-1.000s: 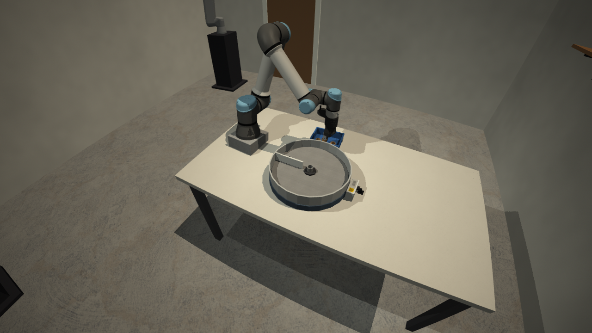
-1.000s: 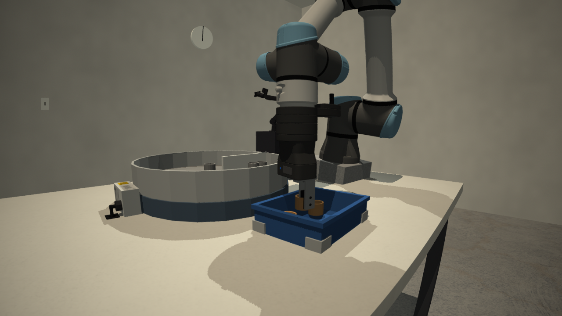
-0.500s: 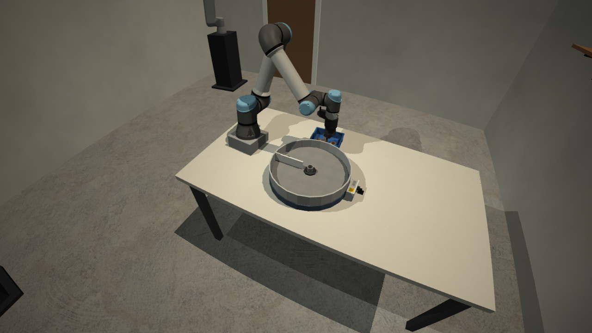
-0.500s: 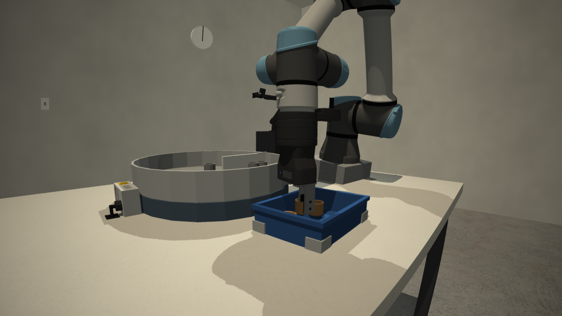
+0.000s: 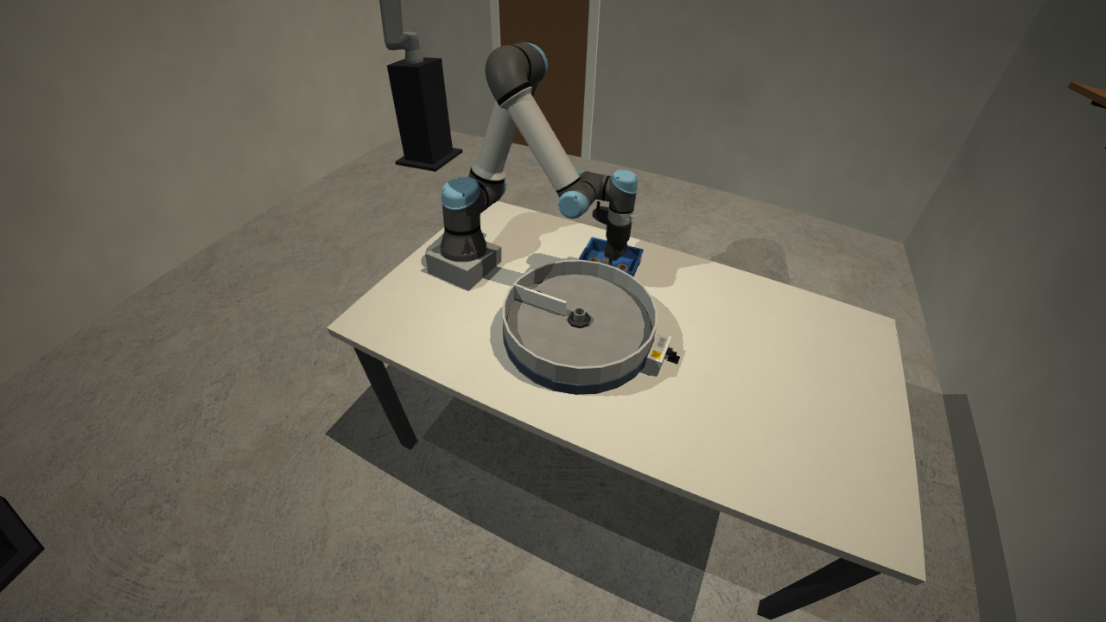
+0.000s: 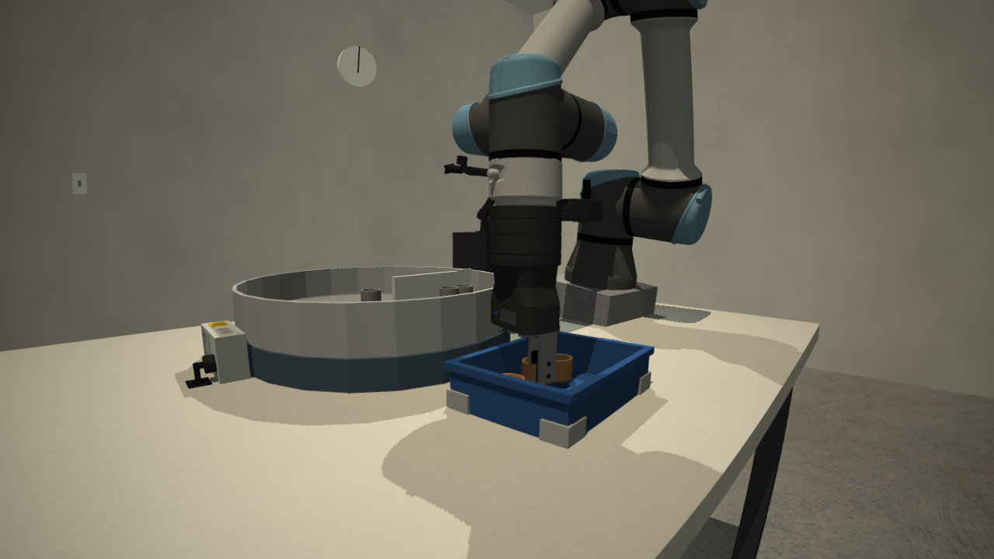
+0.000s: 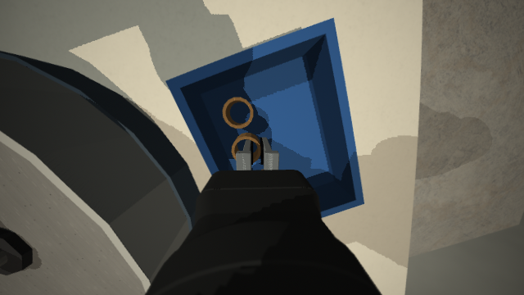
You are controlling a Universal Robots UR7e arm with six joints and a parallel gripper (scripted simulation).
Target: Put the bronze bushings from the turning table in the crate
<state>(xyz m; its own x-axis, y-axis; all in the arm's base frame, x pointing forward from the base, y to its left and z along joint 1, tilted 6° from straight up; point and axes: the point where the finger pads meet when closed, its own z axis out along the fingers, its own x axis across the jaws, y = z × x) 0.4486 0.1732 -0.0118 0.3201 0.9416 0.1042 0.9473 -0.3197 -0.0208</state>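
Right now my hand is 20 mm to the right of the blue crate, 10 mm short of it and 10 mm above it. The rest, counted from my hand: turning table (310 mm to the right, 30 mm ahead, 20 mm above).
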